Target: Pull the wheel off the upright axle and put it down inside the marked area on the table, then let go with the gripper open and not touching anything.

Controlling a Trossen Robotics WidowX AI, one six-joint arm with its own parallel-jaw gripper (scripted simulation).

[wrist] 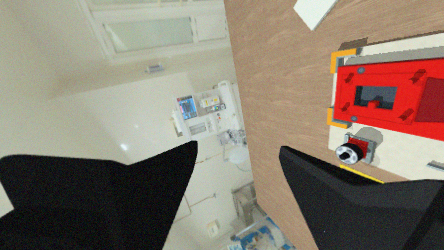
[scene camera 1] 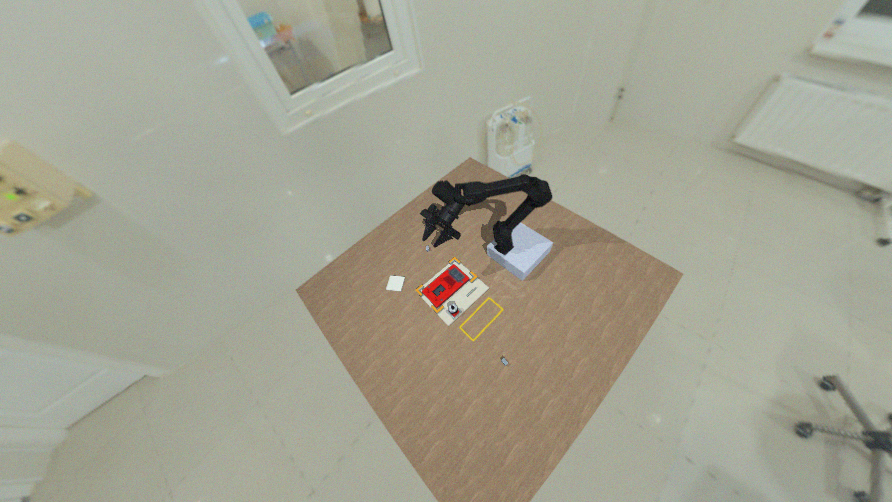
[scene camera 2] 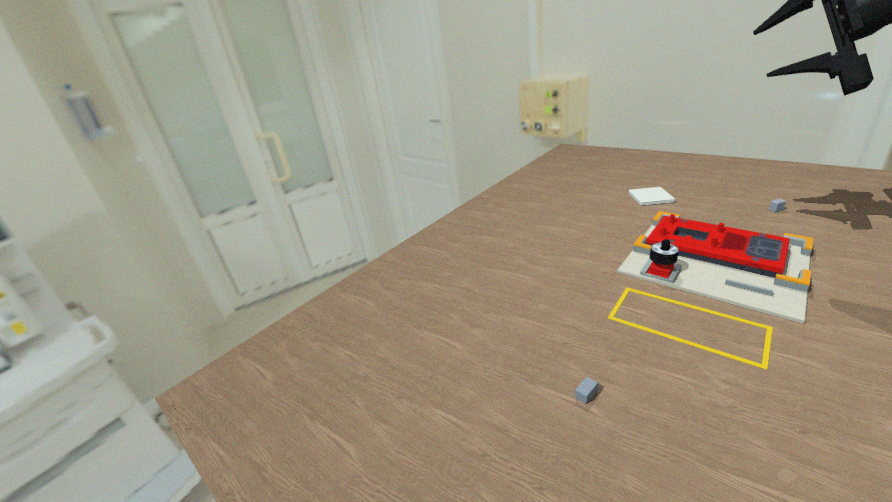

Note:
My gripper [scene camera 2: 760, 54] is open, holding nothing.
My gripper shows as well in the wrist view [wrist: 238, 149] and in scene camera 1 [scene camera 1: 428, 244].

